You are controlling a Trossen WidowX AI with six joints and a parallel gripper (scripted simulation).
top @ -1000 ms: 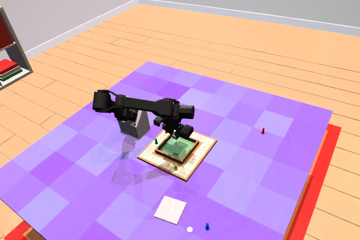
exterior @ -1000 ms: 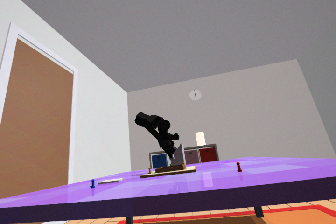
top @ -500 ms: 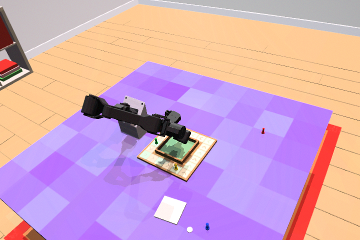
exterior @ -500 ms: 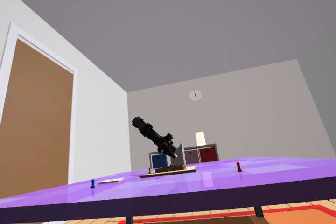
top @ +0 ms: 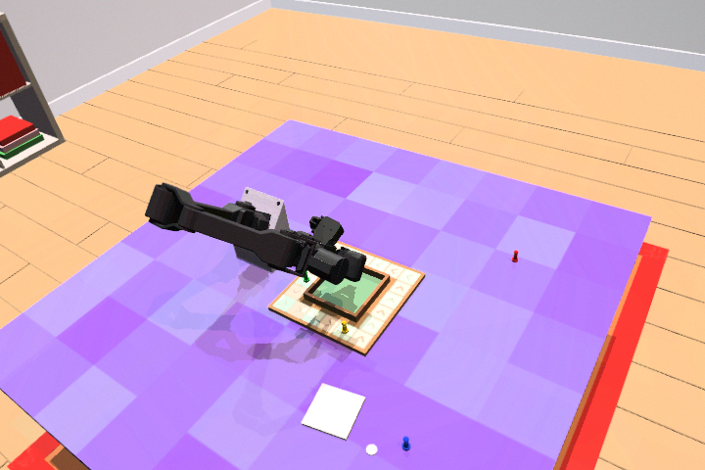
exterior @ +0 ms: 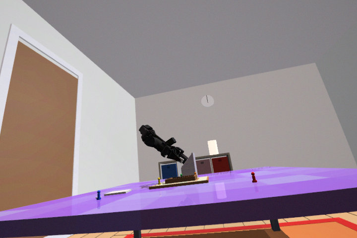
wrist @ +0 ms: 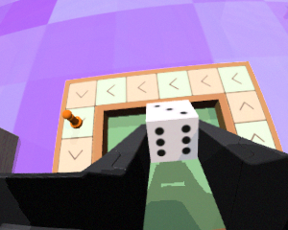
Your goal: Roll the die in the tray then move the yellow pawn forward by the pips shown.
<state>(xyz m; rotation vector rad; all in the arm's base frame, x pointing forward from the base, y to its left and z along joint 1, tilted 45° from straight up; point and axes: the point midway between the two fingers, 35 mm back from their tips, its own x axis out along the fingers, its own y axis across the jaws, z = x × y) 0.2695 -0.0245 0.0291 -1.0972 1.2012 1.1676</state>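
Now: gripper tip 12 cm to the left of the yellow pawn, 9 cm above it and 6 cm short of it. Round my gripper tip: white card (31 cm to the right, 14 cm ahead, 12 cm below); white die (right at my gripper tip); green pawn (11 cm behind, 9 cm below, 2 cm to the right).
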